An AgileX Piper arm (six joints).
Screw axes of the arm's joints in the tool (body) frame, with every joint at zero. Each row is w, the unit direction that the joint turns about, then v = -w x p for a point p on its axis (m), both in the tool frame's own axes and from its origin. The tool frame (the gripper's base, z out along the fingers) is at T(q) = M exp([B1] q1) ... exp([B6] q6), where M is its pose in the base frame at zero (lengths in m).
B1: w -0.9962 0 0.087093 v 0.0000 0.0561 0.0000
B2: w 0 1 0 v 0.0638 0.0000 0.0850
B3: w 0 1 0 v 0.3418 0.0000 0.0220
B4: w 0 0 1 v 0.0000 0.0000 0.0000
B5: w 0 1 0 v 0.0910 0.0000 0.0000
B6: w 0 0 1 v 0.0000 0.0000 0.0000
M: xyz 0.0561 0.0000 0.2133 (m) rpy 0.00 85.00 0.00 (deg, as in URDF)
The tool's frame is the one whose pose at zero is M.
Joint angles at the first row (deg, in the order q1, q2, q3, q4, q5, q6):
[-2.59 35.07 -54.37 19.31 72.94 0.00]
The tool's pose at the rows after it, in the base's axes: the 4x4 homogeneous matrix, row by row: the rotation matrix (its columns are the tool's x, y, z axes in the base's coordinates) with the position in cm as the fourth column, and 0 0 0 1 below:
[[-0.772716, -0.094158, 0.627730, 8.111], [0.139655, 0.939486, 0.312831, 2.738], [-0.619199, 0.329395, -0.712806, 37.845], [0, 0, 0, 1]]
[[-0.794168, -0.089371, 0.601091, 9.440], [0.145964, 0.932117, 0.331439, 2.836], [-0.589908, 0.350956, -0.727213, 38.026], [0, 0, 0, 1]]
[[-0.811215, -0.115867, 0.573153, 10.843], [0.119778, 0.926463, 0.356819, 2.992], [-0.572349, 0.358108, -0.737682, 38.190], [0, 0, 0, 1]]
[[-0.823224, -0.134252, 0.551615, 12.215], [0.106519, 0.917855, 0.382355, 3.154], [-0.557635, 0.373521, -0.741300, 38.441], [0, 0, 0, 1]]
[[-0.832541, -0.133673, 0.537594, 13.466], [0.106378, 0.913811, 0.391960, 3.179], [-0.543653, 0.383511, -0.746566, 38.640], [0, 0, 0, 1]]
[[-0.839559, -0.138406, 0.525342, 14.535], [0.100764, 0.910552, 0.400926, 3.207], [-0.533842, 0.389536, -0.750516, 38.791], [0, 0, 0, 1]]
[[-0.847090, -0.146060, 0.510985, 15.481], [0.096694, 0.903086, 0.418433, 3.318], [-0.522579, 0.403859, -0.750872, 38.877], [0, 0, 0, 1]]
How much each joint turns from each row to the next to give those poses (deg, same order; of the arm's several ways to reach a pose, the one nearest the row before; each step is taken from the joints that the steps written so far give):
[0.00 2.83 -1.04 1.58 0.01 0.00]
[-0.01 3.24 -1.26 1.12 0.00 0.00]
[0.01 3.36 -1.35 1.57 0.00 -2.14]
[0.00 3.22 -1.59 1.63 -0.13 -1.43]
[0.00 2.82 -1.55 0.63 -0.22 -0.34]
[0.00 2.40 -1.39 0.58 -0.12 -0.62]
[0.00 2.13 -1.14 1.13 0.00 -0.67]

